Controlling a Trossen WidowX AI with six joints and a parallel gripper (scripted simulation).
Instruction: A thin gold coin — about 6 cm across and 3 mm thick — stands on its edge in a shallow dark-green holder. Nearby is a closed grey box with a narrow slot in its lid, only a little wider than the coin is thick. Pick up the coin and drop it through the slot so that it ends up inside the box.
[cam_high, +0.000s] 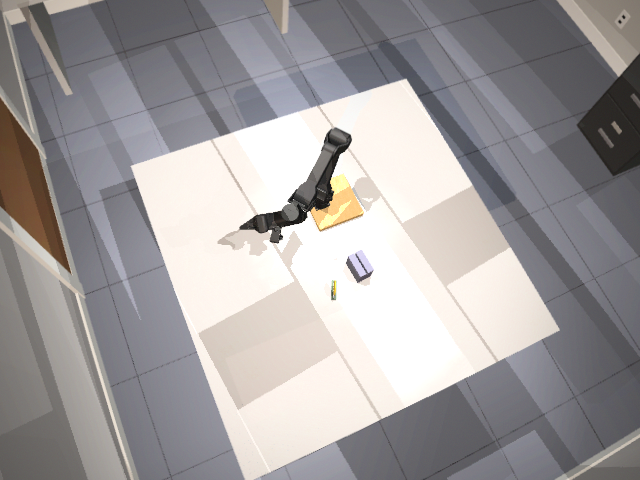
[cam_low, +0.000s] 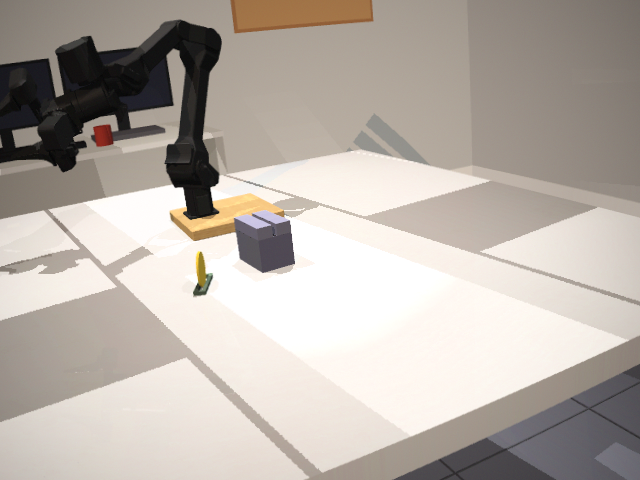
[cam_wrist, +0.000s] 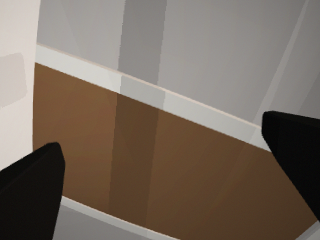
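Now: gripper tip 26 cm short of the gold coin, 26 cm to the right of it and 22 cm above it.
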